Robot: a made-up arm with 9 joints. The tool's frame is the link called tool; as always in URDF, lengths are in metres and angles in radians. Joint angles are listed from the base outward.
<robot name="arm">
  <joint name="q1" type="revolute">
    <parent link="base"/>
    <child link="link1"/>
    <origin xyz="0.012 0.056 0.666"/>
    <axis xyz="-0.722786 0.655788 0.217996"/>
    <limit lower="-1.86" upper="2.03"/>
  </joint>
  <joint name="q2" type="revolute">
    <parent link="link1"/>
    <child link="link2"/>
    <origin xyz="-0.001 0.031 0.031"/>
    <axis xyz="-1 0 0"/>
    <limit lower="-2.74" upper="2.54"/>
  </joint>
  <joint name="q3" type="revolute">
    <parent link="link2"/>
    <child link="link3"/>
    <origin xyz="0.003 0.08 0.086"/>
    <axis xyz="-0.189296 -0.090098 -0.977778"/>
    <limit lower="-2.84" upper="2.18"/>
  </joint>
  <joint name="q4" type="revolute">
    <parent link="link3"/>
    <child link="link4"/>
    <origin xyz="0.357 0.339 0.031"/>
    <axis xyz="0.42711 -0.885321 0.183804"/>
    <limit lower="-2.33" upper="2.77"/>
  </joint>
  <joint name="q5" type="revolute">
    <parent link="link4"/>
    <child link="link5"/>
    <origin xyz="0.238 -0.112 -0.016"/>
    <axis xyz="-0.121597 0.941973 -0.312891"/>
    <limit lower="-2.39" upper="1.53"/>
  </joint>
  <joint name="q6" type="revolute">
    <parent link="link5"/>
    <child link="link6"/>
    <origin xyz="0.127 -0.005 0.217"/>
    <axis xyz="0 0 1"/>
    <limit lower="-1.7" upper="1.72"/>
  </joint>
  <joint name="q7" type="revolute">
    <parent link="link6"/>
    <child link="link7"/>
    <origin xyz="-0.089 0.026 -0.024"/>
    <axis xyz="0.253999 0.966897 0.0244"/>
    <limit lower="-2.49" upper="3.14"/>
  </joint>
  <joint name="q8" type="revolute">
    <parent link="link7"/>
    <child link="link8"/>
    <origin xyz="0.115 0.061 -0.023"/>
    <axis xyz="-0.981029 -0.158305 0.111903"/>
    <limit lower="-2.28" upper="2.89"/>
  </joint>
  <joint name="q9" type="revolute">
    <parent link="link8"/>
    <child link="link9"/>
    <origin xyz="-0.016 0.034 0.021"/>
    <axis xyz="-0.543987 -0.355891 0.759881"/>
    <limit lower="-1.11" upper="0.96"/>
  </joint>
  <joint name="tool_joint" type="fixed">
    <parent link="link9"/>
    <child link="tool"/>
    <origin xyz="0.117 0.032 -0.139" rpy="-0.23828 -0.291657 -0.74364"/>
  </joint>
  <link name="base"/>
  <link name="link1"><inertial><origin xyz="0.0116 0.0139 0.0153"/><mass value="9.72"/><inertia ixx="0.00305" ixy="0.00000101" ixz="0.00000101" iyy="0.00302" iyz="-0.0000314" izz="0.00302"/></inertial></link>
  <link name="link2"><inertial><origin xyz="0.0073 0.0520 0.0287"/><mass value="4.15"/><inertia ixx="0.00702" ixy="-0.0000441" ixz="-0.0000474" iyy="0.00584" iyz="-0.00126" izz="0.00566"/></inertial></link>
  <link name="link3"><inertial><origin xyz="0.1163 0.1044 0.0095"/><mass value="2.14"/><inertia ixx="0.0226" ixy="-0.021" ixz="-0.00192" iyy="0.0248" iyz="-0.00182" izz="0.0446"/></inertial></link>
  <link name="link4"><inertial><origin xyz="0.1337 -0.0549 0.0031"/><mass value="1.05"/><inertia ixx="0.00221" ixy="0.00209" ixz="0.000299" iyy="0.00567" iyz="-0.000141" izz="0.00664"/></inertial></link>
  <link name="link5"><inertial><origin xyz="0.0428 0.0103 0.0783"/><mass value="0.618"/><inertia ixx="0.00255" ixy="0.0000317" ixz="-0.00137" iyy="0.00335" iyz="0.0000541" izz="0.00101"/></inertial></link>
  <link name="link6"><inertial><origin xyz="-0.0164 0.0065 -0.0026"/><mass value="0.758"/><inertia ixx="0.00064" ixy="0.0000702" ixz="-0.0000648" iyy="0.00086" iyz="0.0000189" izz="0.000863"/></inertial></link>
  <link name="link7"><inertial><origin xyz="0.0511 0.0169 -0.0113"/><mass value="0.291"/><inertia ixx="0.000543" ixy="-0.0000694" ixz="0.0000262" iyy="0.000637" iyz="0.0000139" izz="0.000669"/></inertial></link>
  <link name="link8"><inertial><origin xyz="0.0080 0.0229 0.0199"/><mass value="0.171"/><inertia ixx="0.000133" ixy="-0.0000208" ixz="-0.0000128" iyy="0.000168" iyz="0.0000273" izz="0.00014"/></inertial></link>
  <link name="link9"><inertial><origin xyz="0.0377 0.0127 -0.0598"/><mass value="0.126"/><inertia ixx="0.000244" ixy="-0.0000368" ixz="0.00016" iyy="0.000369" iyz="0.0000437" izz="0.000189"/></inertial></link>
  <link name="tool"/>
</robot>
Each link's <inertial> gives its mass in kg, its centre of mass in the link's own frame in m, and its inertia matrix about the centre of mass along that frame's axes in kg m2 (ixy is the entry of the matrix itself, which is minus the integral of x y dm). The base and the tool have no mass. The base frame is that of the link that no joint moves.
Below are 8 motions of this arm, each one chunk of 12 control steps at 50 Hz.
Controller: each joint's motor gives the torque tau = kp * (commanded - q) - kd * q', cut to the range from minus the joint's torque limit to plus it. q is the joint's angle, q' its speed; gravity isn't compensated. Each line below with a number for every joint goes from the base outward.
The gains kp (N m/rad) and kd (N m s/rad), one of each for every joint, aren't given. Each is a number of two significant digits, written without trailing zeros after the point. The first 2 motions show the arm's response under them.
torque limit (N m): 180 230 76 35 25 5.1 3.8 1.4 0.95
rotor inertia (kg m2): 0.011 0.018 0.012 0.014 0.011 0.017 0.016 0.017 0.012
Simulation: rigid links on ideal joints. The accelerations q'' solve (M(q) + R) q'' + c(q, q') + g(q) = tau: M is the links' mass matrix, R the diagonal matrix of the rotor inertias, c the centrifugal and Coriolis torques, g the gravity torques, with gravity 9.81 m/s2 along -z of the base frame. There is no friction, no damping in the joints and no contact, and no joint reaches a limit. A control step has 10 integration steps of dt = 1/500 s. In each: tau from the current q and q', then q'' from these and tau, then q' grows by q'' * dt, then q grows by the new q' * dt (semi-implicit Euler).
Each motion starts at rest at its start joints. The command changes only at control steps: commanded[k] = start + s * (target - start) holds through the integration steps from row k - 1 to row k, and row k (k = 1, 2, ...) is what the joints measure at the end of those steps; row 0 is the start. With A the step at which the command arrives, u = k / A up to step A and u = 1 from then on. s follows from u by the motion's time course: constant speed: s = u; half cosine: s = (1 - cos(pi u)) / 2; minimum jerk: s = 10 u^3 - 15 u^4 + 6 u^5; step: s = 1 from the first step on.
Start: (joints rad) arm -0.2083 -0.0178 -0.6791 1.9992 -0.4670 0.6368 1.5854 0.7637 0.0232
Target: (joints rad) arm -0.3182 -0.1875 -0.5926 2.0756 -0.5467 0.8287 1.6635 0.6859 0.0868
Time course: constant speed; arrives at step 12
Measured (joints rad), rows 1 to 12:
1: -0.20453 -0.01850 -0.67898 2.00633 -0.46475 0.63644 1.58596 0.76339 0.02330
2: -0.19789 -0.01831 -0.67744 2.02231 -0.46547 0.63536 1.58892 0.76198 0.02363
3: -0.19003 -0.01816 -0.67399 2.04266 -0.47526 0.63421 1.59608 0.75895 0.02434
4: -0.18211 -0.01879 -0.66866 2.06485 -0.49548 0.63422 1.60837 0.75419 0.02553
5: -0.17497 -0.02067 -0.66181 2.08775 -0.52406 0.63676 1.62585 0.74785 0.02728
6: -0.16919 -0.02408 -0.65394 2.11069 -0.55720 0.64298 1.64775 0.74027 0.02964
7: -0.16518 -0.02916 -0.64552 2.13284 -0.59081 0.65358 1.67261 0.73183 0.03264
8: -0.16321 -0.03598 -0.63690 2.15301 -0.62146 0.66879 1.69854 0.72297 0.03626
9: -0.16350 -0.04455 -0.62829 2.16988 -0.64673 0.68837 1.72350 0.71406 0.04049
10: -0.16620 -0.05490 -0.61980 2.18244 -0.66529 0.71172 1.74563 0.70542 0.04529
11: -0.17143 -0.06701 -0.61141 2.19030 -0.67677 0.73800 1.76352 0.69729 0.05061
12: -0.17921 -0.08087 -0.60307 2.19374 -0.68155 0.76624 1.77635 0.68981 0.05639
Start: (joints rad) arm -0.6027 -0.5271 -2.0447 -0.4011 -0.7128 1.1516 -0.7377 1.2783 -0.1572
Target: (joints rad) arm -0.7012 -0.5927 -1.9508 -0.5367 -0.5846 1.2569 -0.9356 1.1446 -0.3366
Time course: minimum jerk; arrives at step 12
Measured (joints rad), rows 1 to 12:
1: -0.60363 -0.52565 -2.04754 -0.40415 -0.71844 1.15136 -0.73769 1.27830 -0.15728
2: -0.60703 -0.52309 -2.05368 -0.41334 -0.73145 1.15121 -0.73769 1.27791 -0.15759
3: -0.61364 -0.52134 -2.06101 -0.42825 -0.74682 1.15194 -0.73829 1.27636 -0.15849
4: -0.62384 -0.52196 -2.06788 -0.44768 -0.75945 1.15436 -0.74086 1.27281 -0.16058
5: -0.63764 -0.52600 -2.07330 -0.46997 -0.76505 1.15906 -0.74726 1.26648 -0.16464
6: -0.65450 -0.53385 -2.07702 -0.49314 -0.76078 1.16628 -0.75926 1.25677 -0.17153
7: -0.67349 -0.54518 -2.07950 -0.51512 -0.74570 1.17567 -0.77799 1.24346 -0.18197
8: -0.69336 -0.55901 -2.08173 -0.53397 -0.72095 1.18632 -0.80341 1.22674 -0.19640
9: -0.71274 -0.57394 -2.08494 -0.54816 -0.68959 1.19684 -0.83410 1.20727 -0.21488
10: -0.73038 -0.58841 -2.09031 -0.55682 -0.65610 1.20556 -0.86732 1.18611 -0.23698
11: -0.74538 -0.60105 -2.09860 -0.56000 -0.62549 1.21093 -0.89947 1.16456 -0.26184
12: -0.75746 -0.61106 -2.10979 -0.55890 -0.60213 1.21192 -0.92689 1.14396 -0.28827
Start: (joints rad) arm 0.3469 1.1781 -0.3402 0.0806 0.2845 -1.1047 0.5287 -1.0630 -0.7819
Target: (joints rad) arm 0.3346 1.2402 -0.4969 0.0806 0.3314 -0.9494 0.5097 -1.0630 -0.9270
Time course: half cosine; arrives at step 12
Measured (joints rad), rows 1 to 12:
1: 0.35057 1.17844 -0.33874 0.08678 0.29039 -1.10546 0.52770 -1.06270 -0.78213
2: 0.35470 1.18208 -0.33987 0.09556 0.29939 -1.10778 0.52452 -1.06190 -0.78297
3: 0.35837 1.18774 -0.34461 0.10060 0.30674 -1.11070 0.51926 -1.06073 -0.78482
4: 0.36135 1.19481 -0.35322 0.10095 0.31261 -1.11263 0.51254 -1.05937 -0.78815
5: 0.36378 1.20301 -0.36552 0.09789 0.31892 -1.11197 0.50523 -1.05795 -0.79344
6: 0.36596 1.21210 -0.38111 0.09297 0.32724 -1.10749 0.49822 -1.05655 -0.80112
7: 0.36824 1.22176 -0.39948 0.08719 0.33807 -1.09848 0.49234 -1.05511 -0.81151
8: 0.37101 1.23164 -0.42000 0.08098 0.35090 -1.08484 0.48828 -1.05351 -0.82475
9: 0.37464 1.24133 -0.44200 0.07445 0.36462 -1.06700 0.48654 -1.05158 -0.84075
10: 0.37947 1.25049 -0.46477 0.06762 0.37797 -1.04588 0.48744 -1.04914 -0.85918
11: 0.38575 1.25876 -0.48759 0.06053 0.38979 -1.02278 0.49109 -1.04599 -0.87942
12: 0.39364 1.26584 -0.50979 0.05328 0.39921 -0.99921 0.49745 -1.04199 -0.90061

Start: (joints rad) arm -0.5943 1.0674 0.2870 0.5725 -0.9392 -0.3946 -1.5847 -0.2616 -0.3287
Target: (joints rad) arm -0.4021 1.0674 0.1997 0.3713 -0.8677 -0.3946 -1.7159 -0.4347 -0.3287
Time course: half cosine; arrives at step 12
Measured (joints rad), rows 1 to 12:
1: -0.59001 1.06979 0.28998 0.57327 -0.94200 -0.39560 -1.58292 -0.26102 -0.32866
2: -0.58093 1.07434 0.29316 0.57085 -0.95239 -0.39668 -1.58083 -0.26017 -0.32856
3: -0.56775 1.07846 0.29398 0.56312 -0.96928 -0.39548 -1.58203 -0.26011 -0.32840
4: -0.55065 1.08161 0.29171 0.55052 -0.98897 -0.39018 -1.58924 -0.26185 -0.32812
5: -0.52982 1.08403 0.28620 0.53387 -1.00752 -0.37973 -1.60410 -0.26632 -0.32768
6: -0.50561 1.08616 0.27736 0.51367 -1.02169 -0.36403 -1.62706 -0.27434 -0.32706
7: -0.47858 1.08845 0.26506 0.49030 -1.02925 -0.34386 -1.65727 -0.28654 -0.32625
8: -0.44954 1.09130 0.24915 0.46437 -1.02894 -0.32085 -1.69272 -0.30322 -0.32529
9: -0.41946 1.09498 0.22956 0.43694 -1.02047 -0.29737 -1.73049 -0.32432 -0.32428
10: -0.38943 1.09970 0.20636 0.40947 -1.00453 -0.27625 -1.76713 -0.34939 -0.32333
11: -0.36059 1.10555 0.17983 0.38365 -0.98266 -0.26048 -1.79917 -0.37753 -0.32257
12: -0.33400 1.11255 0.15052 0.36109 -0.95716 -0.25281 -1.82357 -0.40748 -0.32215

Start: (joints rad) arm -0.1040 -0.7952 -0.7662 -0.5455 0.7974 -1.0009 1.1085 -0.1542 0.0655
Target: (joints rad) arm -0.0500 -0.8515 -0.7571 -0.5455 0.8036 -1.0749 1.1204 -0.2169 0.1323
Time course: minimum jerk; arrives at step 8
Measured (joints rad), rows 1 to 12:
1: -0.10202 -0.79630 -0.76617 -0.55070 0.79468 -0.99995 1.10807 -0.15440 0.06556
2: -0.09758 -0.79808 -0.76573 -0.56123 0.79303 -0.99771 1.10727 -0.15501 0.06588
3: -0.08941 -0.80167 -0.76539 -0.57359 0.79651 -0.99605 1.10635 -0.15635 0.06687
4: -0.07721 -0.80735 -0.76514 -0.58632 0.80565 -0.99699 1.10609 -0.15873 0.06907
5: -0.06205 -0.81409 -0.76436 -0.59908 0.81923 -1.00211 1.10740 -0.16233 0.07297
6: -0.04584 -0.82005 -0.76215 -0.61189 0.83552 -1.01226 1.11082 -0.16717 0.07884
7: -0.03048 -0.82340 -0.75775 -0.62482 0.85285 -1.02746 1.11615 -0.17309 0.08664
8: -0.01692 -0.82328 -0.75089 -0.63784 0.86998 -1.04721 1.12242 -0.17979 0.09601
9: -0.00461 -0.82040 -0.74204 -0.65083 0.88606 -1.07085 1.12819 -0.18699 0.10646
10: 0.00723 -0.81578 -0.73173 -0.66359 0.90087 -1.09753 1.13223 -0.19446 0.11744
11: 0.01894 -0.81013 -0.72037 -0.67590 0.91449 -1.12619 1.13386 -0.20194 0.12843
12: 0.03062 -0.80395 -0.70821 -0.68762 0.92711 -1.15566 1.13290 -0.20920 0.13896

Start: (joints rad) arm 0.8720 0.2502 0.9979 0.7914 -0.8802 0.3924 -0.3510 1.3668 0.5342
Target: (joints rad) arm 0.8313 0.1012 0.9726 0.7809 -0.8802 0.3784 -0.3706 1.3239 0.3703
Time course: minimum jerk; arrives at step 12
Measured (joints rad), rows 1 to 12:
1: 0.87841 0.25002 0.99985 0.79010 -0.88134 0.39187 -0.35077 1.36734 0.53401
2: 0.88891 0.25016 0.99783 0.78519 -0.88674 0.39137 -0.34949 1.36803 0.53358
3: 0.90039 0.24844 0.98859 0.78053 -0.89357 0.39136 -0.34704 1.36797 0.53280
4: 0.91201 0.24336 0.97220 0.77794 -0.89989 0.39155 -0.34404 1.36653 0.53123
5: 0.92333 0.23434 0.94981 0.77682 -0.90548 0.39134 -0.34143 1.36324 0.52820
6: 0.93398 0.22164 0.92319 0.77538 -0.91103 0.39023 -0.33999 1.35779 0.52299
7: 0.94365 0.20624 0.89444 0.77190 -0.91731 0.38795 -0.34002 1.35010 0.51490
8: 0.95207 0.18975 0.86584 0.76560 -0.92452 0.38462 -0.34120 1.34029 0.50345
9: 0.95903 0.17408 0.83955 0.75698 -0.93209 0.38065 -0.34277 1.32870 0.48849
10: 0.96437 0.16103 0.81728 0.74758 -0.93885 0.37658 -0.34382 1.31585 0.47028
11: 0.96804 0.15180 0.80008 0.73934 -0.94351 0.37295 -0.34365 1.30240 0.44948
12: 0.97011 0.14647 0.78816 0.73396 -0.94513 0.37012 -0.34201 1.28899 0.42706

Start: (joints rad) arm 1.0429 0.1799 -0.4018 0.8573 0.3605 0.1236 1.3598 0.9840 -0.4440
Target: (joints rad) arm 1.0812 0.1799 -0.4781 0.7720 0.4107 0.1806 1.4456 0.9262 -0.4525
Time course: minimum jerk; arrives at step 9
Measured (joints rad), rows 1 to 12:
1: 1.04642 0.17914 -0.40042 0.85846 0.36402 0.12124 1.35865 0.98384 -0.44392
2: 1.05216 0.18041 -0.39724 0.85610 0.37040 0.11616 1.35609 0.98315 -0.44370
3: 1.05978 0.18268 -0.39335 0.84685 0.37757 0.10988 1.35320 0.98177 -0.44335
4: 1.06909 0.18531 -0.38984 0.83006 0.38665 0.10392 1.35126 0.97945 -0.44286
5: 1.07974 0.18809 -0.38765 0.80652 0.39980 0.09937 1.35141 0.97593 -0.44226
6: 1.09129 0.19117 -0.38738 0.77780 0.41875 0.09656 1.35429 0.97099 -0.44157
7: 1.10336 0.19487 -0.38922 0.74601 0.44395 0.09492 1.35973 0.96453 -0.44084
8: 1.11570 0.19951 -0.39296 0.71348 0.47420 0.09304 1.36675 0.95662 -0.44011
9: 1.12824 0.20523 -0.39809 0.68233 0.50681 0.08917 1.37386 0.94747 -0.43946
10: 1.14109 0.21190 -0.40409 0.65396 0.53827 0.08181 1.37964 0.93736 -0.43893
11: 1.15423 0.21929 -0.41054 0.62899 0.56544 0.07020 1.38311 0.92661 -0.43856
12: 1.16744 0.22720 -0.41720 0.60767 0.58644 0.05432 1.38378 0.91557 -0.43834

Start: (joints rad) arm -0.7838 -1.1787 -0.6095 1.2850 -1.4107 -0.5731 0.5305 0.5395 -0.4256
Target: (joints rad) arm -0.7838 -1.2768 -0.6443 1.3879 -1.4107 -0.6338 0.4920 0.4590 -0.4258
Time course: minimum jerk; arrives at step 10
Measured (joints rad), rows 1 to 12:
1: -0.78506 -1.17992 -0.60877 1.29090 -1.40778 -0.57400 0.52985 0.53929 -0.42565
2: -0.78754 -1.18445 -0.60798 1.30326 -1.40172 -0.57728 0.52723 0.53834 -0.42575
3: -0.79053 -1.19300 -0.60805 1.31807 -1.39459 -0.58372 0.52206 0.53623 -0.42586
4: -0.79368 -1.20575 -0.60948 1.33380 -1.38721 -0.59358 0.51448 0.53262 -0.42592
5: -0.79713 -1.22232 -0.61227 1.35033 -1.37965 -0.60685 0.50504 0.52725 -0.42593
6: -0.80143 -1.24180 -0.61604 1.36775 -1.37167 -0.62335 0.49438 0.51993 -0.42584
7: -0.80733 -1.26285 -0.62021 1.38560 -1.36286 -0.64280 0.48299 0.51058 -0.42563
8: -0.81545 -1.28393 -0.62429 1.40267 -1.35272 -0.66477 0.47133 0.49924 -0.42523
9: -0.82597 -1.30354 -0.62813 1.41729 -1.34068 -0.68860 0.45984 0.48614 -0.42460
10: -0.83839 -1.32064 -0.63207 1.42799 -1.32631 -0.71341 0.44921 0.47171 -0.42372
11: -0.85149 -1.33490 -0.63696 1.43416 -1.30951 -0.73812 0.44042 0.45654 -0.42260
12: -0.86417 -1.34629 -0.64331 1.43612 -1.29083 -0.76171 0.43452 0.44132 -0.42132

